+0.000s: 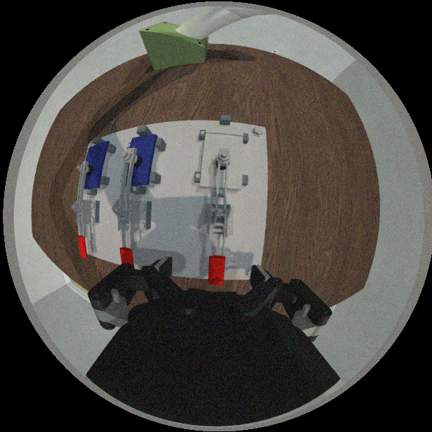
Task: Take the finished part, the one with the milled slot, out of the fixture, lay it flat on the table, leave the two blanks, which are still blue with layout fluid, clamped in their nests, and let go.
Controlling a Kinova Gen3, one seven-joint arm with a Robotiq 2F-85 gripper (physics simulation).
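The finished part (212,162) is a pale, flat plate in the right-hand nest of the white fixture (177,140). A toggle clamp (222,172) reaches over it, its tip above the part's middle; its red handle (216,270) points toward me. I cannot make out the slot. Two blue blanks (102,155) (147,160) sit in the left and middle nests, each with a clamp arm over it. My gripper (211,270) is open and empty at the fixture's near edge, with the right clamp's red handle showing between its fingertips; their height gap is unclear.
Red handles of the left clamp (82,247) and middle clamp (126,257) stand near my left finger. Corner posts surround each nest. A green block (175,50) with a pale arm-like shape (212,22) stands at the far edge of the brown table (320,175).
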